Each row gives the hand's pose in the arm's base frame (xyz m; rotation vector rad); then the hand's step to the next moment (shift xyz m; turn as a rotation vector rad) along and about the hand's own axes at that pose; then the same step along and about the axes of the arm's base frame.
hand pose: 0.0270 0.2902 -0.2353 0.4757 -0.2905 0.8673
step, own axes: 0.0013 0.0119 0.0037 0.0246 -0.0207 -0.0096
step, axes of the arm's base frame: -0.0087 0.0055 0.0071 0.0319 0.0097 -0.0035
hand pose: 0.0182 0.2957 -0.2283 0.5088 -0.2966 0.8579
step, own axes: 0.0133 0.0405 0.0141 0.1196 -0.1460 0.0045
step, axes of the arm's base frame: -0.0240 0.0231 0.0302 0.1883 -0.0053 0.0124
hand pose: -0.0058 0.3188 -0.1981 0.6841 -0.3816 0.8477
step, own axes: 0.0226 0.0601 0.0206 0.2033 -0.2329 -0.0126
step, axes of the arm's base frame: -0.0344 0.0266 0.0515 0.3089 0.0121 0.0124
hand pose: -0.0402 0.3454 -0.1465 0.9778 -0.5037 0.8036
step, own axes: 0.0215 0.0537 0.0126 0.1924 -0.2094 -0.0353
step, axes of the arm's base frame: -0.0294 0.0138 0.0495 0.2843 0.0354 0.0063
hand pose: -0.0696 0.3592 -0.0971 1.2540 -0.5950 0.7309
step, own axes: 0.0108 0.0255 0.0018 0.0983 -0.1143 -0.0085
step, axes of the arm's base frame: -0.0127 0.0037 0.0244 0.1508 0.0077 0.0007
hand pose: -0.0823 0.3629 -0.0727 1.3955 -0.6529 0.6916
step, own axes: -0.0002 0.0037 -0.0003 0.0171 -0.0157 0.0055
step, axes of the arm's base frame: -0.0030 0.0005 0.0022 0.0230 -0.0054 0.0033
